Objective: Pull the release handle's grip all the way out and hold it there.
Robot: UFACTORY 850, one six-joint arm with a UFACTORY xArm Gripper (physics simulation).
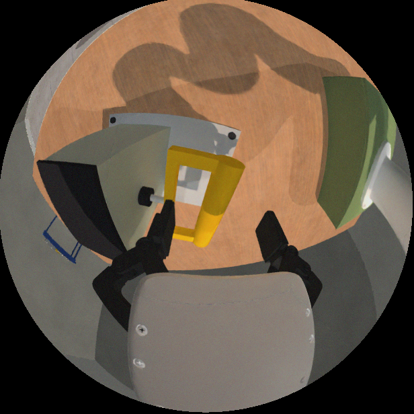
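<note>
The release handle's yellow grip (220, 197) is a D-shaped frame with a thick round bar on its right side. A thin light rod (157, 199) joins its left side to a black collar (146, 196) on the grey-green housing (131, 175). The housing has a black top and stands on a grey base plate (165, 123). My gripper (220, 216) is open and empty. Its left finger shows in front of the grip's lower left corner, and its right finger is to the right of the round bar. Whether the left finger touches the grip cannot be told.
A green block (345, 145) with a white ring and a pale arm link stands at the right of the wooden table (280, 165). Dark shadows lie across the table at the top. A blue frame (60, 247) shows beyond the table at the lower left.
</note>
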